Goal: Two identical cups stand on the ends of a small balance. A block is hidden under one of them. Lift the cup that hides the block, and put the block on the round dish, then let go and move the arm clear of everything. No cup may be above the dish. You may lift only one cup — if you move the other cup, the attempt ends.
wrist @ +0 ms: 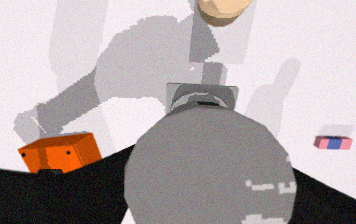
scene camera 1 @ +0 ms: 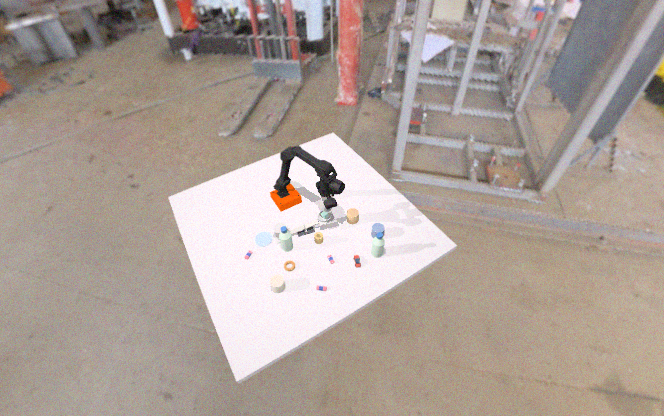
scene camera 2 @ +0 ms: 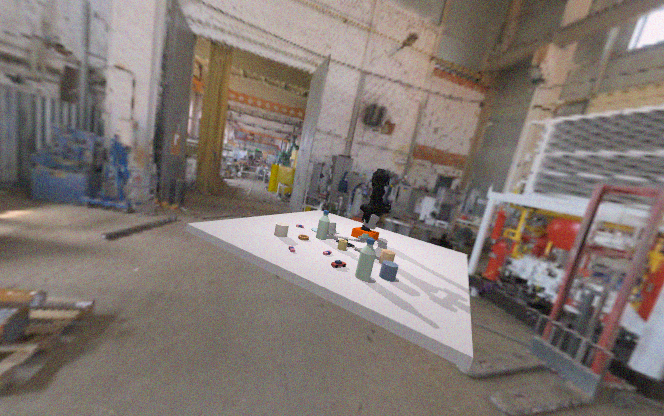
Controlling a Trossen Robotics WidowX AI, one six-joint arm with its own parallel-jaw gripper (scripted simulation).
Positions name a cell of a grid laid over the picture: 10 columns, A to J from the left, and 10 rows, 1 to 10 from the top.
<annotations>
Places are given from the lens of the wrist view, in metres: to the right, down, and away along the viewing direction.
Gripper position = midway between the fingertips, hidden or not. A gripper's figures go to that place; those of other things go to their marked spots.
my gripper (wrist: F7): 0.02, 0.03, 0.10
balance (wrist: E5): 0.00, -0.02, 0.19
</annotations>
